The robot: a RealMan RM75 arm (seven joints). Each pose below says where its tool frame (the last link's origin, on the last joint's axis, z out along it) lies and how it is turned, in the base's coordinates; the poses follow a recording.
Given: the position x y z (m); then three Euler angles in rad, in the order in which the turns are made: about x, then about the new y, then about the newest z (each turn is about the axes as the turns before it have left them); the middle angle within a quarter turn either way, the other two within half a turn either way.
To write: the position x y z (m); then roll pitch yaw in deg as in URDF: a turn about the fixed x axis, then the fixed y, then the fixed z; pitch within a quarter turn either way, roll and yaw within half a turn. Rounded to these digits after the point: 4 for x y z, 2 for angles.
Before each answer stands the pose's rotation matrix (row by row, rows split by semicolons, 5 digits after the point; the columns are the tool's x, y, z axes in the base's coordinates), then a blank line. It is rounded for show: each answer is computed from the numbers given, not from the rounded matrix.
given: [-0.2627 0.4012 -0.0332 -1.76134 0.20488 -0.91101]
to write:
0.60013 0.77360 0.20345; 0.02720 -0.27393 0.96137; 0.79944 -0.57141 -0.18543

[-0.2627 0.4012 -0.0332 -107.98 -53.08 2.59]
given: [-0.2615 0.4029 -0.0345 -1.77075 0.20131 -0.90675]
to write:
0.60386 0.77160 0.19995; 0.03564 -0.27674 0.96028; 0.79629 -0.57275 -0.19461

[-0.2615 0.4029 -0.0345 -108.77 -52.78 3.38]
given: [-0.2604 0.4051 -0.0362 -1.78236 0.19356 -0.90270]
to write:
0.60792 0.77034 0.19235; 0.04834 -0.27772 0.95945; 0.79252 -0.57397 -0.20607

[-0.2604 0.4051 -0.0362 -109.75 -52.42 4.55]
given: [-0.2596 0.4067 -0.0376 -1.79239 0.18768 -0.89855]
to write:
0.61181 0.76869 0.18658; 0.05861 -0.27929 0.95842; 0.78883 -0.57543 -0.21593

[-0.2596 0.4067 -0.0376 -110.57 -52.08 5.47]
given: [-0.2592 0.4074 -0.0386 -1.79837 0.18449 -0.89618]
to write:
0.61400 0.76769 0.18345; 0.06457 -0.28049 0.95768; 0.78666 -0.57617 -0.22179

[-0.2592 0.4074 -0.0386 -111.05 -51.87 6.00]
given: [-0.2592 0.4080 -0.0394 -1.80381 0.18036 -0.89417]
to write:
0.61601 0.76704 0.17938; 0.07075 -0.28067 0.95719; 0.78456 -0.57695 -0.22717

[-0.2592 0.4080 -0.0394 -111.49 -51.68 6.55]
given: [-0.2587 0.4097 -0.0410 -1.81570 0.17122 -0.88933]
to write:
0.62072 0.76529 0.17038; 0.08418 -0.28112 0.95597; 0.77950 -0.57905 -0.23892

[-0.2587 0.4097 -0.0410 -112.42 -51.21 7.72]
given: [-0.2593 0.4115 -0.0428 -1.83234 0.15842 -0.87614]
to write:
0.63211 0.75865 0.15776; 0.10110 -0.28260 0.95390; 0.76826 -0.58701 -0.25533

[-0.2593 0.4115 -0.0428 -113.51 -50.20 9.09]
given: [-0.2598 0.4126 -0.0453 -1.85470 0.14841 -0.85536]
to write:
0.64874 0.74651 0.14787; 0.11832 -0.29088 0.94942; 0.75176 -0.59843 -0.27703

[-0.2598 0.4126 -0.0453 -114.84 -48.74 10.34]
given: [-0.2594 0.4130 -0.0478 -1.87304 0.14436 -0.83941]
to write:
0.66095 0.73651 0.14386; 0.12981 -0.30102 0.94474; 0.73911 -0.60576 -0.29457

[-0.2594 0.4130 -0.0478 -115.93 -47.66 11.11]
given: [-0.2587 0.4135 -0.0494 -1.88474 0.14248 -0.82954]
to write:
0.66837 0.73015 0.14200; 0.13659 -0.30814 0.94149; 0.73118 -0.60987 -0.30568

[-0.2587 0.4135 -0.0494 -116.62 -46.99 11.55]
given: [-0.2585 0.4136 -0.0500 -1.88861 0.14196 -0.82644]
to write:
0.67068 0.72813 0.14148; 0.13879 -0.31057 0.94037; 0.72864 -0.61105 -0.30935

[-0.2585 0.4136 -0.0500 -116.85 -46.77 11.69]
